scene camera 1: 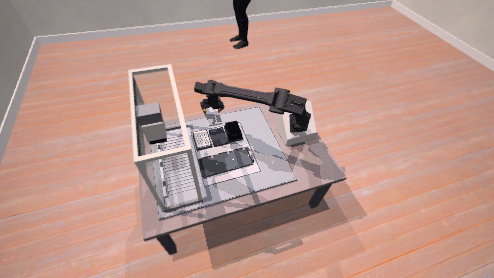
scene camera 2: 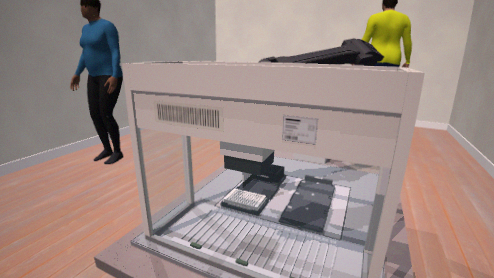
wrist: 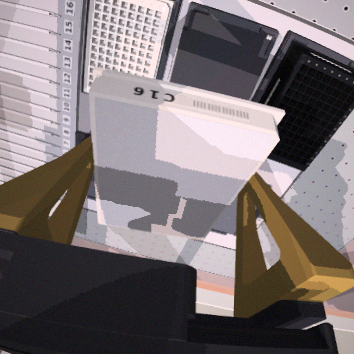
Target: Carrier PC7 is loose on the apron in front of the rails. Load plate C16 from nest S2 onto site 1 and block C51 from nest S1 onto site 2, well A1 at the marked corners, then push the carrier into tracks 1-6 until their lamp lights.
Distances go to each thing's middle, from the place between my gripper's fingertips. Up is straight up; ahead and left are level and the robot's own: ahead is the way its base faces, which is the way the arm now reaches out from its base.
I see my gripper 220 mm to the right of the dark carrier (scene camera 1: 226, 161), 190 mm above it and 50 mm past it. From my hand the other things lie so: white well plate (wrist: 129, 43): 190 mm below, 80 mm ahead, 30 mm to the left.
